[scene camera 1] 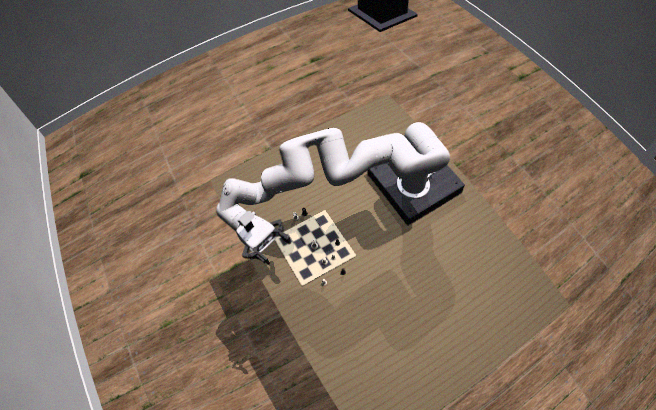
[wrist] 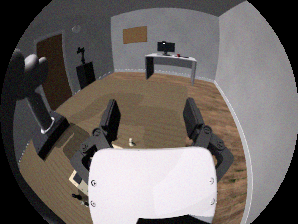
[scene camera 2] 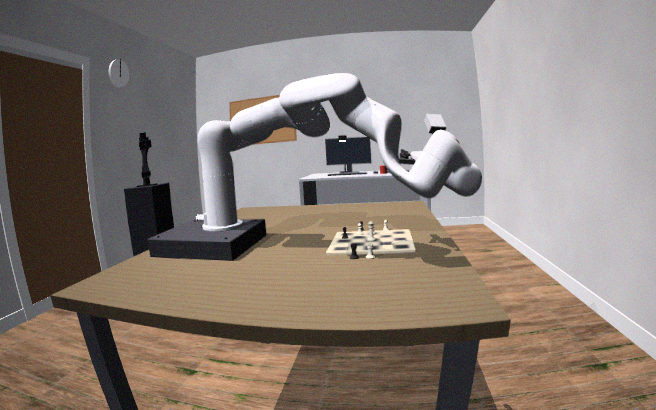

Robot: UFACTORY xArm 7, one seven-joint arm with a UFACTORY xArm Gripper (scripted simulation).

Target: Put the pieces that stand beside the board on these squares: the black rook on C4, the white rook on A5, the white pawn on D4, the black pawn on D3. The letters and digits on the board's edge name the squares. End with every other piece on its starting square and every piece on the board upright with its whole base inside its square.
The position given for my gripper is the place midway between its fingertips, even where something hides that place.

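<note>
I can see my gripper (scene camera 1: 278,251) in the scene, and the wrist view gives me the same gripper (wrist: 151,106) as well.
</note>
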